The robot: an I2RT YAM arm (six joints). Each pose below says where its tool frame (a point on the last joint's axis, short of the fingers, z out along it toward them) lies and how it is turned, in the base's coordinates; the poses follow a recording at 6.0 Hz.
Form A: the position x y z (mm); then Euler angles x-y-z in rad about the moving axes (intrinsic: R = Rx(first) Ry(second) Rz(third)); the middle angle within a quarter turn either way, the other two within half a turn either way.
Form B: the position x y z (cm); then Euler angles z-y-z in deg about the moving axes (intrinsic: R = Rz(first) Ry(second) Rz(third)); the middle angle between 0 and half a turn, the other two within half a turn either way. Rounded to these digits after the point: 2 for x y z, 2 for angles.
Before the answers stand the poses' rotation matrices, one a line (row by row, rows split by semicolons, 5 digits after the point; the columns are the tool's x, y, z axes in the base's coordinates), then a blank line. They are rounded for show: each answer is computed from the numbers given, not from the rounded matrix.
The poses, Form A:
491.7 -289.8 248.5 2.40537 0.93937 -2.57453
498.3 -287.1 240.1 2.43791 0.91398 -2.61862
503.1 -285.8 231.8 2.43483 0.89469 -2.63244
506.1 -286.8 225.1 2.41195 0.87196 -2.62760
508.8 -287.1 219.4 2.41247 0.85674 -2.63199
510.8 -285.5 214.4 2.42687 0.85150 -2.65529
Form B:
-0.49790 0.31708 0.80719; -0.05915 0.91618 -0.39638; -0.86521 -0.24510 -0.43742
-0.52899 0.30497 0.79194; -0.06310 0.91648 -0.39508; -0.84628 -0.25896 -0.46556
-0.54639 0.30502 0.78002; -0.07159 0.91091 -0.40635; -0.83447 -0.27787 -0.47587
-0.56020 0.31630 0.76559; -0.07792 0.90001 -0.42884; -0.82468 -0.29989 -0.47954
-0.57169 0.31948 0.75571; -0.07569 0.89661 -0.43631; -0.81697 -0.30663 -0.48840
-0.58247 0.30792 0.75227; -0.08290 0.89814 -0.43182; -0.80861 -0.31388 -0.49762

49.17 -28.98 24.85 -26.15 115.94 -15.82
49.83 -28.71 24.01 -26.51 117.75 -17.01
50.31 -28.58 23.18 -27.52 118.42 -18.42
50.61 -28.68 22.51 -29.26 118.66 -19.98
50.88 -28.71 21.94 -30.00 119.24 -20.57
51.08 -28.55 21.44 -29.86 119.84 -21.22

